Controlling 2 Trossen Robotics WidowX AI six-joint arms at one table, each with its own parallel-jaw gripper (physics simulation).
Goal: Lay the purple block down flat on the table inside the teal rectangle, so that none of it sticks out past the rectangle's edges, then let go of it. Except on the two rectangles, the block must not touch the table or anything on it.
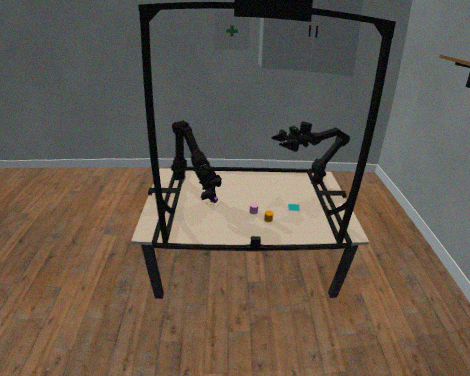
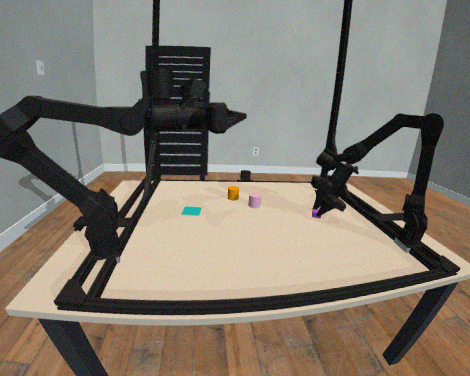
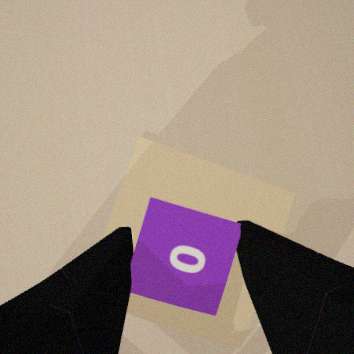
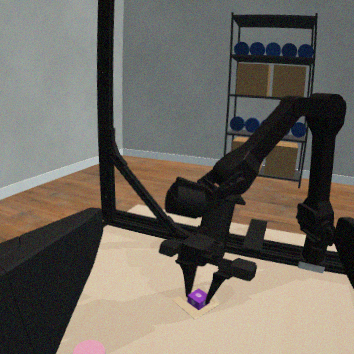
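Where they show: left gripper, fingertip midpoint: (image 1: 215, 199) (image 2: 315, 213) (image 3: 183, 235) (image 4: 196, 299); right gripper, fingertip midpoint: (image 1: 275, 140) (image 2: 237, 114) (image 4: 222, 225); left arm's base, link origin: (image 1: 179, 177) (image 2: 408, 241) (image 4: 312, 257); right arm's base, link origin: (image 1: 317, 181) (image 2: 105, 251).
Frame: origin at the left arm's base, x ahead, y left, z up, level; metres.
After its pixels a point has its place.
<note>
The purple block (image 1: 215, 200) @(x 0.264, y -0.217, z -0.005 m) (image 2: 315, 214) @(x 0.266, y -0.192, z -0.005 m) (image 3: 186, 254) @(x 0.256, y -0.207, z 0.000 m) (image 4: 197, 298) @(x 0.265, y -0.203, z 0.000 m), marked with a white 0, sits on a pale tan rectangle (image 3: 197, 175) @(x 0.283, y -0.214, z -0.018 m) (image 4: 182, 304) @(x 0.276, y -0.229, z -0.018 m) on the table. My left gripper (image 1: 212, 198) @(x 0.261, y -0.207, z -0.008 m) (image 2: 321, 212) @(x 0.261, y -0.207, z -0.008 m) (image 3: 183, 235) @(x 0.261, y -0.207, z -0.008 m) (image 4: 196, 299) @(x 0.261, y -0.207, z -0.008 m) reaches down over it, and its two fingers press against the block's opposite sides. The teal rectangle (image 1: 293, 207) @(x 0.711, y -0.216, z -0.018 m) (image 2: 191, 211) @(x 0.714, y -0.208, z -0.018 m) lies flat far across the table from the block, with nothing on it. My right gripper (image 1: 278, 141) @(x 0.578, y -0.081, z 0.325 m) (image 2: 242, 116) @(x 0.578, y -0.081, z 0.325 m) is open and empty, held high above the table.
A pink cylinder (image 1: 254, 208) @(x 0.486, y -0.302, z 0.020 m) (image 2: 254, 200) @(x 0.487, y -0.256, z 0.013 m) (image 4: 88, 347) @(x 0.477, y -0.284, z 0.027 m) and an orange cylinder (image 1: 268, 215) @(x 0.560, y -0.360, z 0.023 m) (image 2: 233, 192) @(x 0.564, y -0.319, z 0.016 m) stand between the block and the teal rectangle. A black frame (image 1: 148, 112) @(x 0.070, y -0.605, z 0.633 m) surrounds the table.
</note>
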